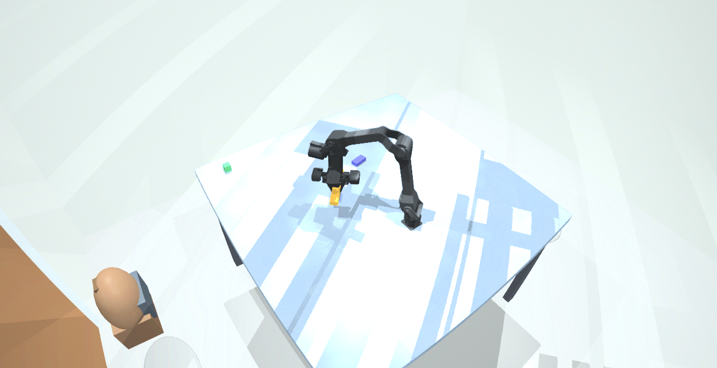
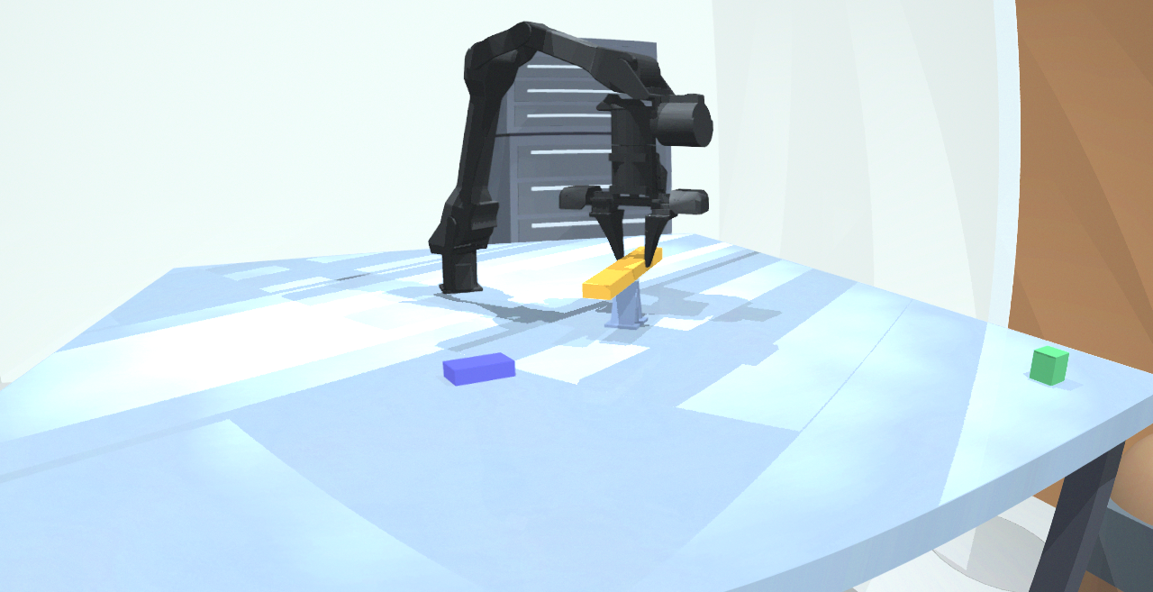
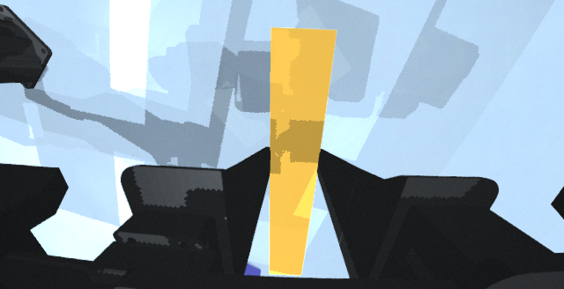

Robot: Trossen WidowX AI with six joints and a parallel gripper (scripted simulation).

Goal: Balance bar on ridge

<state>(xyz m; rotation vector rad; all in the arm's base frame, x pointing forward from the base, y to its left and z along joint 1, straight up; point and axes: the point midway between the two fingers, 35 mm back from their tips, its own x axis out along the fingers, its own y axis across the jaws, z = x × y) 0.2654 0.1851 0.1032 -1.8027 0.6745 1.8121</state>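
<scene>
Now: the yellow bar 2 cm to the right of my gripper tip and 2 cm ahead of it. Round my gripper tip: purple block: 24 cm to the right, 17 cm ahead, 6 cm below; then green cube: 47 cm ahead, 31 cm to the left, 5 cm below.
</scene>
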